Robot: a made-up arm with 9 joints. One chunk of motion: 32 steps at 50 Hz.
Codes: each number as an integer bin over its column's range. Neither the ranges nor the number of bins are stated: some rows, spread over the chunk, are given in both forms.
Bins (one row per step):
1: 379 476 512 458 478 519
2: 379 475 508 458 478 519
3: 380 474 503 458 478 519
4: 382 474 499 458 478 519
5: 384 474 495 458 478 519
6: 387 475 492 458 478 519
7: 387 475 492 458 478 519
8: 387 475 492 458 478 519
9: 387 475 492 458 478 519
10: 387 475 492 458 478 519
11: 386 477 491 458 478 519
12: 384 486 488 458 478 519
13: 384 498 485 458 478 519
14: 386 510 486 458 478 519
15: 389 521 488 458 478 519
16: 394 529 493 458 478 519
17: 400 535 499 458 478 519
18: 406 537 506 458 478 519
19: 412 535 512 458 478 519
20: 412 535 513 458 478 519
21: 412 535 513 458 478 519
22: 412 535 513 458 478 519
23: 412 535 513 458 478 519
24: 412 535 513 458 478 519
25: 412 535 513 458 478 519
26: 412 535 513 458 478 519
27: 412 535 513 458 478 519
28: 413 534 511 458 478 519
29: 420 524 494 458 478 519
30: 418 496 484 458 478 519
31: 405 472 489 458 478 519
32: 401 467 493 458 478 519
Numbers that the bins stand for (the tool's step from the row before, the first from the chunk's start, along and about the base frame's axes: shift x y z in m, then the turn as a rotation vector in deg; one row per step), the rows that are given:
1: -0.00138 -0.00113 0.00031 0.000 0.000 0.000
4: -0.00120 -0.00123 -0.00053 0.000 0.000 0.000
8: -0.00092 -0.00118 -0.00099 0.000 0.000 0.000
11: -0.00098 -0.00108 -0.00105 0.000 0.000 0.000
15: -0.00080 0.00103 -0.00125 0.000 0.000 0.000
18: 0.00017 0.00180 -0.00008 0.000 0.000 0.000
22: 0.00051 0.00171 0.00038 0.000 0.000 0.000
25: 0.00051 0.00171 0.00038 0.000 0.000 0.000
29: 0.00096 0.00118 -0.00086 0.000 0.000 0.000
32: -0.00012 -0.00156 -0.00092 0.000 0.000 0.000
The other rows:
2: -0.00138 -0.00118 0.00005 0.000 0.000 0.000
3: -0.00132 -0.00123 -0.00027 0.000 0.000 0.000
5: -0.00109 -0.00123 -0.00079 0.000 0.000 0.000
6: -0.00092 -0.00118 -0.00099 0.000 0.000 0.000
7: -0.00092 -0.00118 -0.00099 0.000 0.000 0.000
9: -0.00092 -0.00118 -0.00099 0.000 0.000 0.000
10: -0.00092 -0.00118 -0.00099 0.000 0.000 0.000
12: -0.00109 -0.00065 -0.00125 0.000 0.000 0.000
13: -0.00109 -0.00007 -0.00144 0.000 0.000 0.000
14: -0.00098 0.00050 -0.00138 0.000 0.000 0.000
16: -0.00052 0.00142 -0.00092 0.000 0.000 0.000
17: -0.00018 0.00171 -0.00053 0.000 0.000 0.000
19: 0.00051 0.00171 0.00031 0.000 0.000 0.000
20: 0.00051 0.00171 0.00038 0.000 0.000 0.000
21: 0.00051 0.00171 0.00038 0.000 0.000 0.000
23: 0.00051 0.00171 0.00038 0.000 0.000 0.000
24: 0.00051 0.00171 0.00038 0.000 0.000 0.000
26: 0.00051 0.00171 0.00038 0.000 0.000 0.000
27: 0.00051 0.00171 0.00038 0.000 0.000 0.000
28: 0.00056 0.00166 0.00025 0.000 0.000 0.000
30: 0.00085 -0.00017 -0.00151 0.000 0.000 0.000
31: 0.00011 -0.00132 -0.00118 0.000 0.000 0.000

